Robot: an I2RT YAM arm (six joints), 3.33 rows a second.
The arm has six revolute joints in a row. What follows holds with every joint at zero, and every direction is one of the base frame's. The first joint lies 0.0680 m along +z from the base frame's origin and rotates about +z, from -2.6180 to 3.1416 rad. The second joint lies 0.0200 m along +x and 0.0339 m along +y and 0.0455 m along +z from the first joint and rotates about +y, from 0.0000 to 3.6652 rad. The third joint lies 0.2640 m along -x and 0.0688 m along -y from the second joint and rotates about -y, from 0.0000 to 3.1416 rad. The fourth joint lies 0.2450 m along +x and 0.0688 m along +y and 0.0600 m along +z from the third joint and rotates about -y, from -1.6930 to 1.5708 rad. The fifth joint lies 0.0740 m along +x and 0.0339 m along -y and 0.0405 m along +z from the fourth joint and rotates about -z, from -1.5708 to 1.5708 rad. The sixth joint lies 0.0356 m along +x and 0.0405 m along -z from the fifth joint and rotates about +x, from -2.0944 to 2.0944 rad. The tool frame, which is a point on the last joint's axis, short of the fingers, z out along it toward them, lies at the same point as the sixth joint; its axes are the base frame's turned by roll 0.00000, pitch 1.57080 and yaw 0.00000 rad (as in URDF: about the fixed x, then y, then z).
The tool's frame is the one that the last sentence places.
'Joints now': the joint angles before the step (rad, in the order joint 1, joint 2, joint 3, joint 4, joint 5, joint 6). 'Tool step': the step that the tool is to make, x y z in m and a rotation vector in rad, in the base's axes. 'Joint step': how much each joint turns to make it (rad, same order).
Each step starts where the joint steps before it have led.
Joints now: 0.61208 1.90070 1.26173 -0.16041 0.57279 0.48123
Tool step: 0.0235 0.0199 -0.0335 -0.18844 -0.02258 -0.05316
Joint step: 0.01715 0.17685 0.11476 0.01861 0.16974 -0.07822
